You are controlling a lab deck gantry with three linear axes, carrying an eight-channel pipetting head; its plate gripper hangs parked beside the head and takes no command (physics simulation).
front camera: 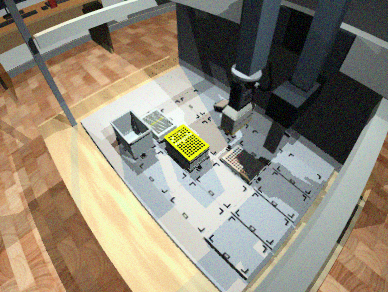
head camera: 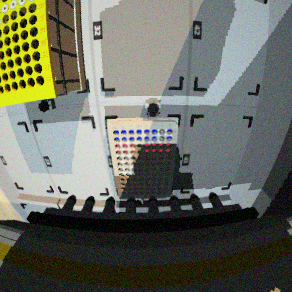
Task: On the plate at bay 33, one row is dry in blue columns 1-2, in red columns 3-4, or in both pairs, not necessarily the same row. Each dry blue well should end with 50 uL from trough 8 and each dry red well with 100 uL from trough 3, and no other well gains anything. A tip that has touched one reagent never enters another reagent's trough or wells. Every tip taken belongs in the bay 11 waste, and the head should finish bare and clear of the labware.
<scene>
In view: a dark back wall [front camera: 330, 127].
</scene>
